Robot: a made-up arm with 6 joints.
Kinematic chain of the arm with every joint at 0, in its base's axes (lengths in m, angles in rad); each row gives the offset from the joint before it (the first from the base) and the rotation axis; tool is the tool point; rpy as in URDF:
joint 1: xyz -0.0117 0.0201 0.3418 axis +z
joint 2: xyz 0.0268 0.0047 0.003 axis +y
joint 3: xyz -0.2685 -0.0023 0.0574 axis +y
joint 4: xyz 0.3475 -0.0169 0.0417 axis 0.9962 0 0.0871
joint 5: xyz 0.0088 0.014 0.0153 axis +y
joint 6: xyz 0.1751 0.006 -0.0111 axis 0.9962 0 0.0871
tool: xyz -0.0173 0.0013 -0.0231 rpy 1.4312 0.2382 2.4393
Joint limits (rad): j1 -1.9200..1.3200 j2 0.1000..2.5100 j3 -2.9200..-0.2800 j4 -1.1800..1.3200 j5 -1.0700..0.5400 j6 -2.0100..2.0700
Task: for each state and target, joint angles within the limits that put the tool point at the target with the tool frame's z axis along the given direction. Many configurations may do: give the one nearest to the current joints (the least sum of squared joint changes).
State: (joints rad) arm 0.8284 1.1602 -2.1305 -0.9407 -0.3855 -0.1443
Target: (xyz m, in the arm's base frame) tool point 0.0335 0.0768 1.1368 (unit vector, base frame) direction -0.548 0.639 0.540
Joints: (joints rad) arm 0.6892 1.2958 -2.6149 -0.3304 -0.3421 0.1189
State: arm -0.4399 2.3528 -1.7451 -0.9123 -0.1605 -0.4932
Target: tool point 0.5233 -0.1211 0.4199 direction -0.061 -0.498 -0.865
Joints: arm -0.0666 1.6663 -1.2386 -1.1797 0.5382 -0.8546
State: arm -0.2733 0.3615 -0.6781 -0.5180 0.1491 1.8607
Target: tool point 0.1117 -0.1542 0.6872 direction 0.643 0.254 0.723
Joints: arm -1.0948 0.1000 -0.5570 -1.0126 -0.2287 1.6339
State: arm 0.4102 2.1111 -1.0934 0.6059 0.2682 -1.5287
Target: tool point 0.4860 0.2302 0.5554 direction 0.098 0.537 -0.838
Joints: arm 0.3745 1.4310 -1.3071 0.4846 0.3503 -1.6425
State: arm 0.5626 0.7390 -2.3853 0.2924 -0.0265 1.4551
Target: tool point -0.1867 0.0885 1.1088 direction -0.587 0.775 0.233
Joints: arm -0.2115 1.0361 -2.7059 -0.2858 -0.3431 0.9039
